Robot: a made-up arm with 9 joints. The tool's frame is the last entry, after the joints.
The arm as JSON. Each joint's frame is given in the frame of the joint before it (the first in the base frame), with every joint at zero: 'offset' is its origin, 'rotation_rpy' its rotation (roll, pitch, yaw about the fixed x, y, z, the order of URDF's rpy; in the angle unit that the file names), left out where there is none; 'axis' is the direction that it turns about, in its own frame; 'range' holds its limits. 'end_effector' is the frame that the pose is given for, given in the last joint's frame.
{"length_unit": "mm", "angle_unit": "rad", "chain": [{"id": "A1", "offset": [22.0, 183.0, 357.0], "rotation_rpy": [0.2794, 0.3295, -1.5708], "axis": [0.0, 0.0, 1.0], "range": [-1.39, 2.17]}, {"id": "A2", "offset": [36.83, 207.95, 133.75], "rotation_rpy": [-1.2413, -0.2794, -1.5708], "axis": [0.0, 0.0, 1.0], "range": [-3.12, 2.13]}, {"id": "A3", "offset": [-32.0, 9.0, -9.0], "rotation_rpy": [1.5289, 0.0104, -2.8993], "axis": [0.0, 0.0, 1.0], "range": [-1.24, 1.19]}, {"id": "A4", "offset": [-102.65, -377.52, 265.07], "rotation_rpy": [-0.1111, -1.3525, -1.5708], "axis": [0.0, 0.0, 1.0], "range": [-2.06, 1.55]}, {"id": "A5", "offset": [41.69, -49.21, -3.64], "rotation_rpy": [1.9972, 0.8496, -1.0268], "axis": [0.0, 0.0, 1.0], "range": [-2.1, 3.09]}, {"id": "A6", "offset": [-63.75, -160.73, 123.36], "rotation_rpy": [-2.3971, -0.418, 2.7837], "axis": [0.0, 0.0, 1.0], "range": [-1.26, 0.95]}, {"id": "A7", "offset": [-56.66, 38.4, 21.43], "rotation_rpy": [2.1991, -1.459, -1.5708], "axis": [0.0, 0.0, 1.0], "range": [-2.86, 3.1]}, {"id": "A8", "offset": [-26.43, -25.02, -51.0], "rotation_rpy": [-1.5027, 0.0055, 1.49], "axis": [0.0, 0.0, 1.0], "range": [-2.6, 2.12]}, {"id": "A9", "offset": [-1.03, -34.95, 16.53], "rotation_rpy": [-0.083, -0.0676, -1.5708], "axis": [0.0, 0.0, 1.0], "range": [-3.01, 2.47]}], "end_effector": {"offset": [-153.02, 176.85, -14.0], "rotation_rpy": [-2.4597, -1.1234, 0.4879]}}
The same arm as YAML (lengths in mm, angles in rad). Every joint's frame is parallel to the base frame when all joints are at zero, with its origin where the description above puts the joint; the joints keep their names.
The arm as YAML. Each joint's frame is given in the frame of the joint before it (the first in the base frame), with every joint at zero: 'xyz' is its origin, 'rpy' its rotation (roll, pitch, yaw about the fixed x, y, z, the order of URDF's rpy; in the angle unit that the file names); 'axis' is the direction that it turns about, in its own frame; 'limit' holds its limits. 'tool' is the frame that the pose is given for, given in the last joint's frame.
units:
  length: mm
  angle: rad
joints:
  - name: A1
    type: revolute
    origin:
      xyz: [22.0, 183.0, 357.0]
      rpy: [0.0, 0.0, 0.0]
    axis: [-0.275803, -0.311004, 0.909511]
    limit:
      lower: -1.39
      upper: 2.17
  - name: A2
    type: revolute
    origin:
      xyz: [163.0, -95.0, 164.0]
      rpy: [0.0, 0.0, 0.0]
    axis: "-y"
    limit:
      lower: -3.12
      upper: 2.13
  - name: A3
    type: revolute
    origin:
      xyz: [32.0, 9.0, -9.0]
      rpy: [0.0, 0.0, 0.0]
    axis: [0.24011, -0.041902, -0.969841]
    limit:
      lower: -1.24
      upper: 1.19
  - name: A4
    type: revolute
    origin:
      xyz: [-36.0, 365.0, -298.0]
      rpy: [0.0, 0.0, 0.0]
    axis: [0.159302, -0.97721, -0.140301]
    limit:
      lower: -2.06
      upper: 1.55
  - name: A5
    type: revolute
    origin:
      xyz: [-38.0, 5.0, -52.0]
      rpy: [0.0, 0.0, 0.0]
    axis: [-0.460809, 0.077402, 0.884118]
    limit:
      lower: -2.1
      upper: 3.09
  - name: A6
    type: revolute
    origin:
      xyz: [88.0, 73.0, 179.0]
      rpy: [0.0, 0.0, 0.0]
    axis: [0.96574, -0.065503, -0.25111]
    limit:
      lower: -1.26
      upper: 0.95
  - name: A7
    type: revolute
    origin:
      xyz: [6.0, 22.0, -68.0]
      rpy: [0.0, 0.0, 0.0]
    axis: [-0.0001, 1.0, -0.0001]
    limit:
      lower: -2.86
      upper: 3.1
  - name: A8
    type: revolute
    origin:
      xyz: [-22.0, -51.0, 29.0]
      rpy: [0.0, 0.0, 0.0]
    axis: [-0.994285, 0.067999, 0.082299]
    limit:
      lower: -2.6
      upper: 2.12
  - name: A9
    type: revolute
    origin:
      xyz: [-14.0, 36.0, 2.0]
      rpy: [0.0, 0.0, 0.0]
    axis: "-x"
    limit:
      lower: -3.01
      upper: 2.47
tool:
  origin:
    xyz: [14.0, -154.0, -176.0]
    rpy: [2.7042, 0.2064, 2.7418]

